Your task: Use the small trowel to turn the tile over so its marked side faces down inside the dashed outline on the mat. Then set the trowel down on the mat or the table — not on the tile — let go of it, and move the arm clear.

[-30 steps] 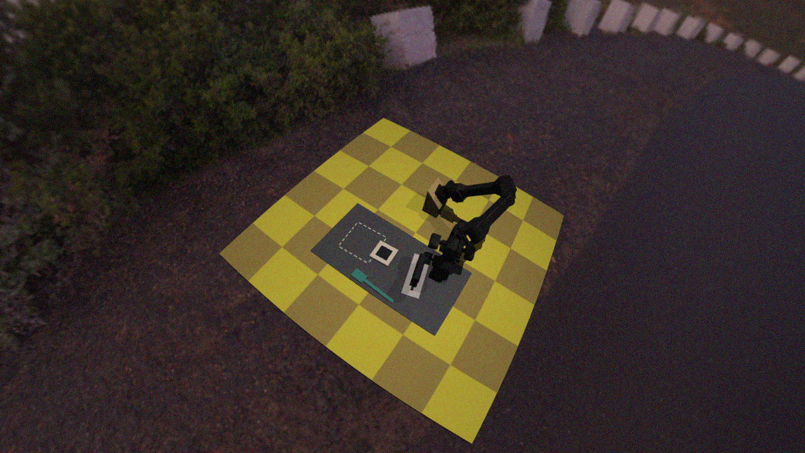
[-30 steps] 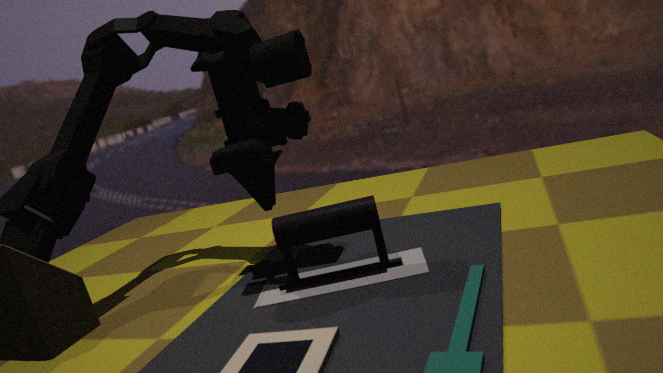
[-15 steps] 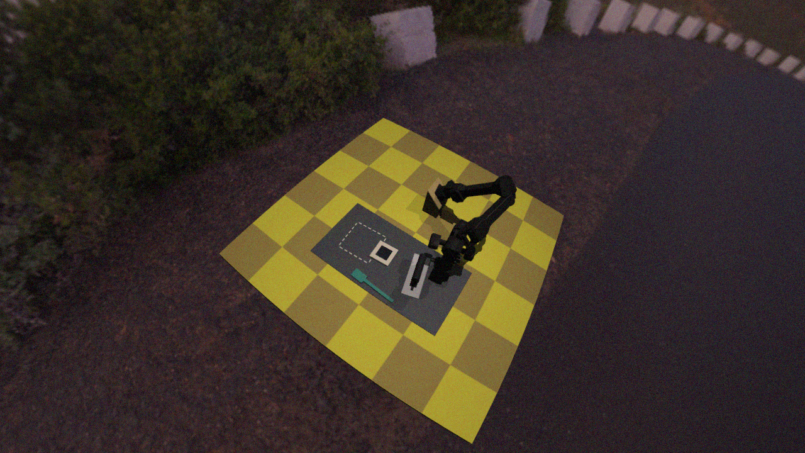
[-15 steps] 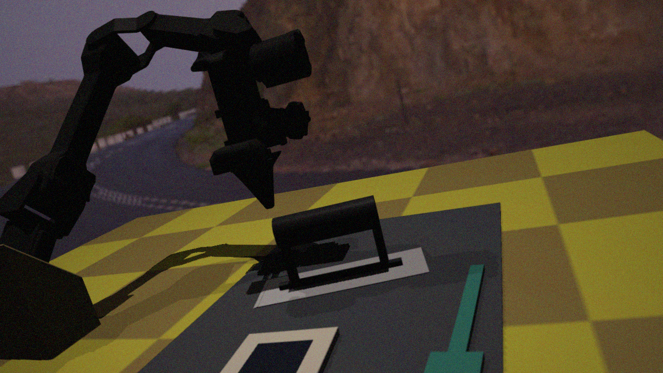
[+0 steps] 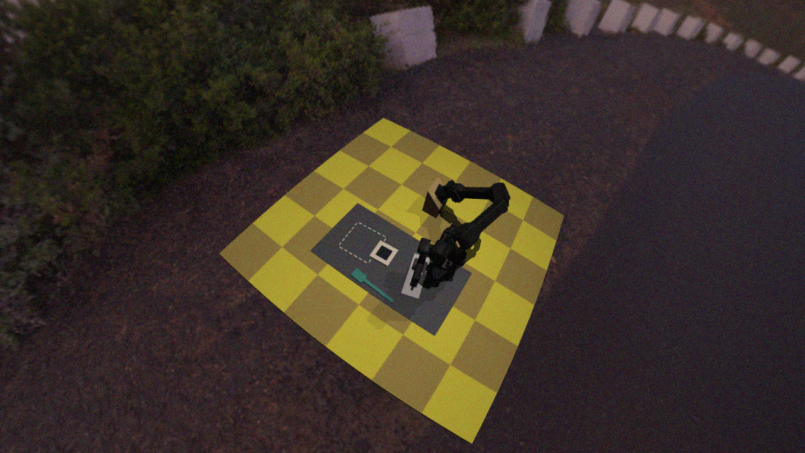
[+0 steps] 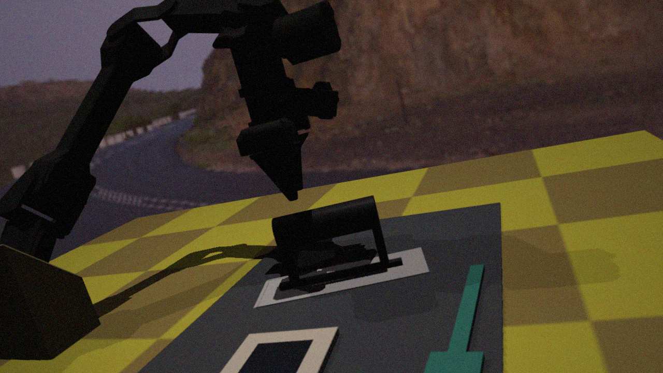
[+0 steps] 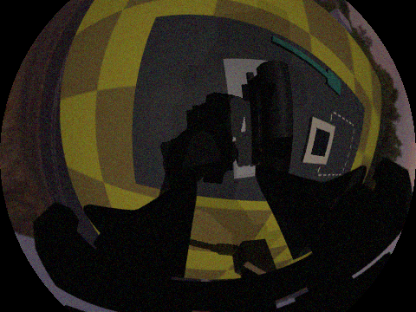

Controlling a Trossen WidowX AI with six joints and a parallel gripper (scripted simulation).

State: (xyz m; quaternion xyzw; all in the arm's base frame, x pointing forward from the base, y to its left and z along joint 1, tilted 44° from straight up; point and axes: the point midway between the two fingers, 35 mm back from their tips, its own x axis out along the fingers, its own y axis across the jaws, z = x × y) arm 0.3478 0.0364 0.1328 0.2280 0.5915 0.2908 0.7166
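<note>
Right now the grey mat is 4 cm ahead of my gripper tip, 18 cm to the right of it and 12 cm below it. Round my gripper tip: tile: 2 cm ahead, 23 cm to the right, 9 cm below; then teal trowel: 18 cm ahead, 22 cm to the right, 9 cm below.
</note>
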